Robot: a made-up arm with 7 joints.
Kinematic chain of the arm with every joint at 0, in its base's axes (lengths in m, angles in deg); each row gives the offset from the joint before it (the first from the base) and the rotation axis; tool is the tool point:
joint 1: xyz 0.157 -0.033 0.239 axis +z
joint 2: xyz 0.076 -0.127 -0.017 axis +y
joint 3: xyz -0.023 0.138 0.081 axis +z
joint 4: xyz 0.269 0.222 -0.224 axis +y
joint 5: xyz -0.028 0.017 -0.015 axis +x
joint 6: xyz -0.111 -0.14 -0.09 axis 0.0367 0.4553 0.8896
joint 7: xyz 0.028 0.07 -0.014 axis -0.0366 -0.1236 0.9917
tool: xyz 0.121 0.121 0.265
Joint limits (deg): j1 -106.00..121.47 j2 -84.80..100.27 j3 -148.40..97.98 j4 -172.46..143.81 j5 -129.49..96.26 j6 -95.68..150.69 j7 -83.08..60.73
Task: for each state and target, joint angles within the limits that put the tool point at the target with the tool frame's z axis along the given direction. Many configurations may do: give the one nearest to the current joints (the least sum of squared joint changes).
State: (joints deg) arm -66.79 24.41 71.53 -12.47 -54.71 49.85 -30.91
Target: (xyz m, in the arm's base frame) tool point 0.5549 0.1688 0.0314 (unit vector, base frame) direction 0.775 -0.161 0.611
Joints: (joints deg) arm -52.91 49.63 19.79 -25.10 -26.78 51.36 -42.92
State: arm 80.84 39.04 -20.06 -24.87 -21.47 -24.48 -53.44
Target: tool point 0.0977 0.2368 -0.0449 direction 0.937 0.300 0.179
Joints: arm 43.19 65.43 17.13 -3.14 24.99 5.51 -41.73
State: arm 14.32 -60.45 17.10 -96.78 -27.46 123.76 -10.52
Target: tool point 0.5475 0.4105 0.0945 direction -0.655 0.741 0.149
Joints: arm 7.44 -49.36 -3.01 -77.48 -23.29 119.61 -5.63
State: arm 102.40 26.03 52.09 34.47 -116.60 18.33 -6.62
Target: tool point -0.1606 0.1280 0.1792 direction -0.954 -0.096 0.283
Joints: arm 45.68 44.51 28.00 66.45 -116.09 22.03 11.48
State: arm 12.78 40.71 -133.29 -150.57 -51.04 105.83 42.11
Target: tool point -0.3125 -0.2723 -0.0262 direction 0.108 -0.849 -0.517
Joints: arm -29.68 79.69 -125.64 -109.99 -61.51 150.69 18.88
